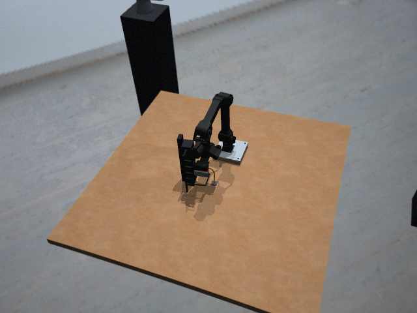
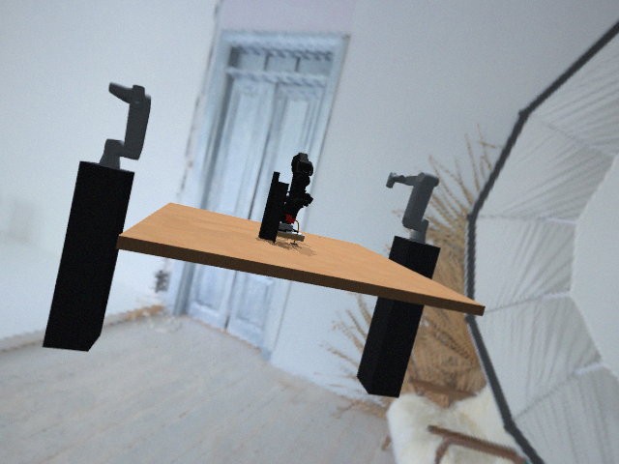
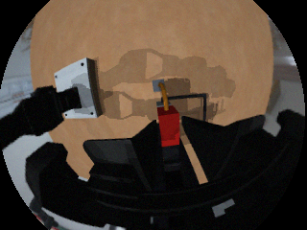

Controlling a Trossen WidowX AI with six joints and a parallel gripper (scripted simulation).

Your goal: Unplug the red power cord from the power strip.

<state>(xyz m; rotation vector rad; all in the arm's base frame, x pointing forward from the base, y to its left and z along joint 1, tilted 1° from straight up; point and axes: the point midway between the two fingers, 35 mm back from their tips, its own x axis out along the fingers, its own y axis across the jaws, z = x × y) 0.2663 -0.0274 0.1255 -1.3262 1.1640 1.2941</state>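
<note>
Now: gripper tip 1 cm short of the red plug and 3 cm to the left of it. From my gripper tip the other things lie so: grey end piece 1 cm behind, 4 cm to the left, 12 cm below.
</note>
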